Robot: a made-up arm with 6 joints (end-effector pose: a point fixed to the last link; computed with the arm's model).
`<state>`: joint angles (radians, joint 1 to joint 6).
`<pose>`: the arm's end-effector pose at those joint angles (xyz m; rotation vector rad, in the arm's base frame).
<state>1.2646 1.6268 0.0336 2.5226 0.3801 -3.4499</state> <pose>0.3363 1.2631 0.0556 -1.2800 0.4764 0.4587</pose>
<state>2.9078 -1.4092 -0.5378 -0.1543 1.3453 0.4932</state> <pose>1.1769 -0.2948 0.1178 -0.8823 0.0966 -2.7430</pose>
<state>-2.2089 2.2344 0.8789 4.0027 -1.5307 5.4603</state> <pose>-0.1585 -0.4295 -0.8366 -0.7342 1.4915 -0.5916</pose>
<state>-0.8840 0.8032 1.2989 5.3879 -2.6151 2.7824</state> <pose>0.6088 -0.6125 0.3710 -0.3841 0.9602 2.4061</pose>
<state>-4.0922 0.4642 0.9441 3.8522 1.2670 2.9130</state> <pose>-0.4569 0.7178 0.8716 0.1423 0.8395 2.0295</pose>
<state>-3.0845 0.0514 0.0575 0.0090 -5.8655 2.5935</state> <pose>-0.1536 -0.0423 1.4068 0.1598 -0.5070 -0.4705</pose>
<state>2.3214 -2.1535 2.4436 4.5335 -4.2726 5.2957</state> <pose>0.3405 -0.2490 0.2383 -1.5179 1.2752 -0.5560</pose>
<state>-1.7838 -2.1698 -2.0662 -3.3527 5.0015 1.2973</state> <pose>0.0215 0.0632 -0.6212 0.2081 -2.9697 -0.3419</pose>
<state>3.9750 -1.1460 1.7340 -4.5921 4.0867 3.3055</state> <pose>0.1593 0.2771 0.7645 -2.2184 0.5447 0.8763</pose>
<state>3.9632 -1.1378 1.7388 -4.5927 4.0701 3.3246</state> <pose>0.1593 0.2699 0.7645 -2.2111 0.5790 0.8523</pose>
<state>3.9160 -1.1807 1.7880 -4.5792 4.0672 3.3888</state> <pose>0.1777 0.2672 0.7365 -2.1889 0.6880 0.8519</pose>
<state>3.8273 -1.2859 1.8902 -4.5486 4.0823 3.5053</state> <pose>0.2157 0.2636 0.6730 -2.1385 0.8822 0.8819</pose>
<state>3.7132 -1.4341 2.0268 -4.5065 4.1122 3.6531</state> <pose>0.2593 0.2486 0.5833 -2.0524 1.1238 0.9369</pose>
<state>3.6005 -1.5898 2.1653 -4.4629 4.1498 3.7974</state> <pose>0.2904 0.2219 0.4890 -1.9432 1.3529 1.0046</pose>
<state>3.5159 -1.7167 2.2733 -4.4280 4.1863 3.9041</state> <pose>0.3030 0.1959 0.4142 -1.8467 1.5165 1.0698</pose>
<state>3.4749 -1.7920 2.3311 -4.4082 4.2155 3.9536</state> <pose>0.3050 0.1825 0.3730 -1.7979 1.5903 1.1214</pose>
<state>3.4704 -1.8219 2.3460 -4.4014 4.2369 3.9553</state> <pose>0.3049 0.1819 0.3600 -1.7970 1.5924 1.1579</pose>
